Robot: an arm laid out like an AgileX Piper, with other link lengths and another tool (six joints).
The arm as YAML. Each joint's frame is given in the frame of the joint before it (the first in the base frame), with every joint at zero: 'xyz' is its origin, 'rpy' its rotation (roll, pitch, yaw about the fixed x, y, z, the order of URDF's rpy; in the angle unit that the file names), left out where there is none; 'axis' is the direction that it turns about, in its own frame. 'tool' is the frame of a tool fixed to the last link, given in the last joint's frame.
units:
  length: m
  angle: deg
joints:
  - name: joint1
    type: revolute
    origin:
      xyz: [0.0, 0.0, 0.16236]
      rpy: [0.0, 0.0, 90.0]
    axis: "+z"
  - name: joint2
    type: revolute
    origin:
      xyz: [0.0, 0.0, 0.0]
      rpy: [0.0, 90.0, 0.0]
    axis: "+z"
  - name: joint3
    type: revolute
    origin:
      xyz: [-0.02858, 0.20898, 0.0]
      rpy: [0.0, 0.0, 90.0]
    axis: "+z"
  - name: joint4
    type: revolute
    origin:
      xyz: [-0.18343, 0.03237, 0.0]
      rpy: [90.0, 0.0, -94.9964]
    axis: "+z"
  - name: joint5
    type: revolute
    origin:
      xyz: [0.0, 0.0, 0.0]
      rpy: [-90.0, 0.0, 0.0]
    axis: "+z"
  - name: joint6
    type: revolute
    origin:
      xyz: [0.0, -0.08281, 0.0]
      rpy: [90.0, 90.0, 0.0]
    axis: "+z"
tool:
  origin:
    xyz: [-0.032, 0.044, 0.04]
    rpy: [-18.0, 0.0, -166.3]
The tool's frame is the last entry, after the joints.
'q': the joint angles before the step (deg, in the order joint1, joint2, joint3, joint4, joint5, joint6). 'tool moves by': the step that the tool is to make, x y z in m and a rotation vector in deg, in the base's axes. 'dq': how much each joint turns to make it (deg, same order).
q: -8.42 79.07 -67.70 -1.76 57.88 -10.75
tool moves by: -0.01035 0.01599 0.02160 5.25 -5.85 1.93
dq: 0.00 -6.16 0.00 7.30 1.21 -2.62
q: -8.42 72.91 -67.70 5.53 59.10 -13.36
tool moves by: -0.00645 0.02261 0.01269 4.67 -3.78 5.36
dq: 3.31 -3.13 0.00 6.27 0.21 -2.23
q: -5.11 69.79 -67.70 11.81 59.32 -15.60
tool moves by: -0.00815 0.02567 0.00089 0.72 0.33 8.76
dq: 8.37 -0.18 0.00 0.87 0.59 -0.27
